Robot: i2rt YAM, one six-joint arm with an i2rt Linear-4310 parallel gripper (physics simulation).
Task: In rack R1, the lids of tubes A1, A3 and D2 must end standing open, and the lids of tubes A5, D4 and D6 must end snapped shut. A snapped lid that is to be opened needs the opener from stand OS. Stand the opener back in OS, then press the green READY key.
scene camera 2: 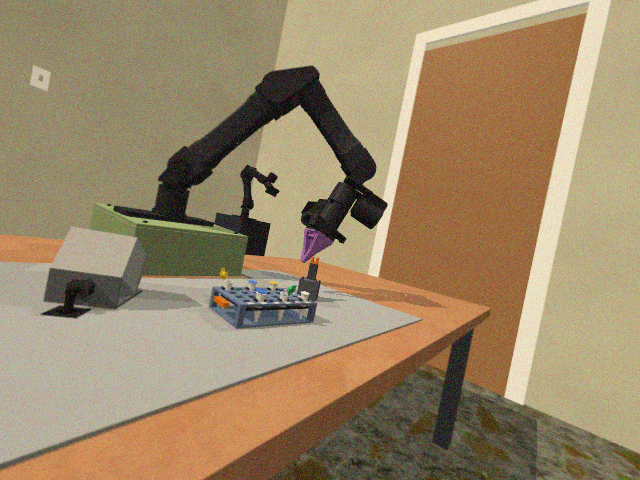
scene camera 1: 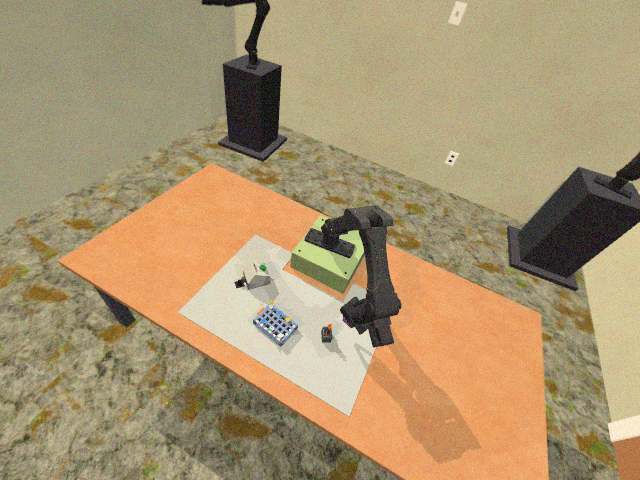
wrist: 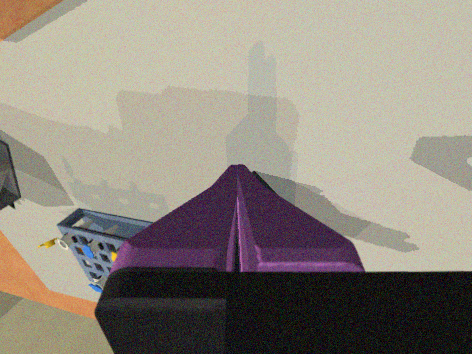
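Pixels of known places: gripper, between the fingertips: (scene camera 2: 302, 261) (scene camera 1: 344, 319) (wrist: 237, 177); arm's base, origin of its link: (scene camera 2: 168, 219) (scene camera 1: 329, 243).
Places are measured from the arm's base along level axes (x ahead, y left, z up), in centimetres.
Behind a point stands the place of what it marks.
Observation:
Rack R1 (scene camera 1: 266, 334) {x 41.0, y -5.6, z -9.8 cm} (scene camera 2: 240, 316) {x 39.5, y -11.4, z -8.4 cm} (wrist: 112, 226) {x 33.9, y -5.5, z -9.7 cm} is blue and holds several small tubes. A yellow lid (scene camera 1: 271, 302) {x 32.1, y -8.8, z -4.7 cm} (scene camera 2: 223, 273) {x 32.2, y -9.0, z -4.8 cm} (wrist: 47, 244) {x 31.9, y -8.4, z -4.7 cm} stands open at one corner. A green lid (scene camera 2: 292, 289) {x 41.3, y -4.4, z -4.9 cm} is also raised. Blue lids and another yellow lid show among the tubes; tube labels are unreadable. The black opener (scene camera 2: 312, 270) {x 32.8, y 12.7, z -4.1 cm} with orange prongs stands upright in stand OS (scene camera 1: 326, 337) {x 34.6, y 13.4, z -6.2 cm} (scene camera 2: 309, 290) {x 33.6, y 11.8, z -8.0 cm}. My gripper (scene camera 1: 345, 320) {x 27.2, y 16.5, z -3.5 cm} (scene camera 2: 303, 259) {x 27.2, y 16.5, z -3.5 cm} (wrist: 237, 177) {x 27.2, y 16.5, z -3.5 cm} is shut and empty, its purple fingertips together near the opener's top; they mostly hide the stand in the wrist view. The green READY key (scene camera 1: 263, 267) {x 21.4, y -18.1, z -2.9 cm} sits on a grey console.
The grey console (scene camera 1: 254, 277) {x 26.8, y -18.7, z -3.1 cm} (scene camera 2: 95, 253) {x 25.2, y -22.1, z -4.1 cm} stands beyond the rack, with a small black fixture (scene camera 1: 239, 283) {x 28.2, y -24.3, z -9.0 cm} (scene camera 2: 74, 297) {x 28.2, y -24.2, z -8.3 cm} beside it. The green arm base (scene camera 1: 323, 273) {x 12.1, y 2.8, z -4.0 cm} (scene camera 2: 191, 255) {x 11.9, y -0.7, z -6.0 cm} stands behind. A grey mat (scene camera 1: 222, 304) {x 38.0, y -25.0, z -10.0 cm} (scene camera 2: 180, 361) {x 43.3, y -21.1, z -9.9 cm} lies on the orange table (scene camera 1: 170, 217) {x 12.1, y -69.4, z -10.3 cm}.

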